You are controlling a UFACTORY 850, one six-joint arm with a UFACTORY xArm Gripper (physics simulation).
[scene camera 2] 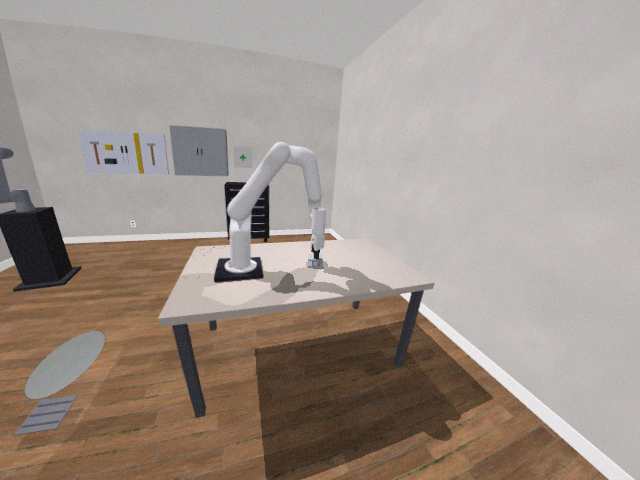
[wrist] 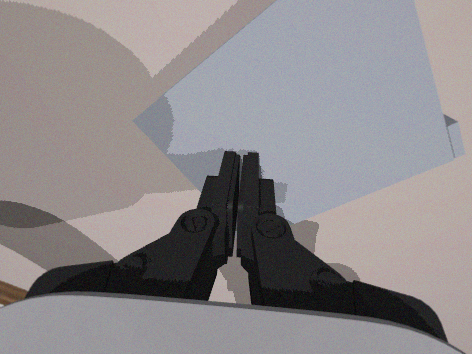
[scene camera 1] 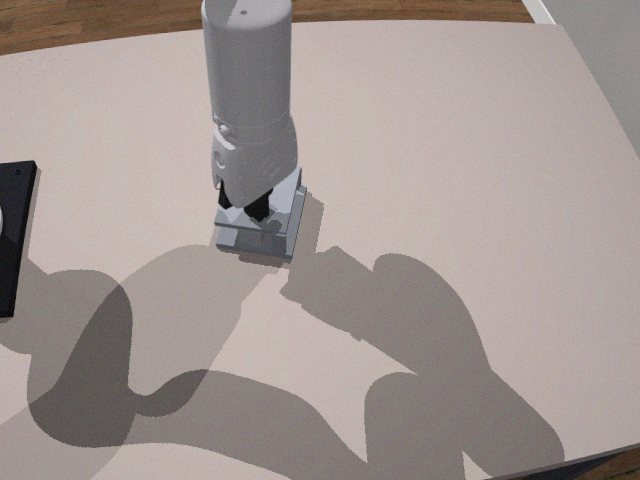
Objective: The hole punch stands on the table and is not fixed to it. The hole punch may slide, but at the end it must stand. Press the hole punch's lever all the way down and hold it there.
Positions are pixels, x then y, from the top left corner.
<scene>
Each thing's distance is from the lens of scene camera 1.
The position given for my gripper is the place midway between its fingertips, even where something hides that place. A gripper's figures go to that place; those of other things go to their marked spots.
my gripper [scene camera 1: 256, 212]: 81 cm
hole punch base [scene camera 1: 279, 245]: 81 cm
</scene>
